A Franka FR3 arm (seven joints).
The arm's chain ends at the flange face. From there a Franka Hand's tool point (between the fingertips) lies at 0.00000 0.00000 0.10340 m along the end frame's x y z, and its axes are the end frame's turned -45 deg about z.
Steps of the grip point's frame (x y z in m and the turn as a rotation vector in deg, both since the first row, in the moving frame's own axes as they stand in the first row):
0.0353 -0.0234 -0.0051 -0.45 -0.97 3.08
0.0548 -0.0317 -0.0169 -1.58 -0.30 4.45
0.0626 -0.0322 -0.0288 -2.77 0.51 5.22
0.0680 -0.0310 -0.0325 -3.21 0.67 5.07
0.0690 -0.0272 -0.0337 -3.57 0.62 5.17
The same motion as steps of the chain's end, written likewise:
0.0091 -0.0433 -0.0051 -1.00 -0.37 3.08
0.0148 -0.0636 -0.0169 -1.33 0.91 4.45
0.0174 -0.0701 -0.0287 -1.60 2.32 5.22
0.0214 -0.0735 -0.0323 -1.80 2.74 5.07
0.0244 -0.0720 -0.0335 -2.09 2.96 5.17

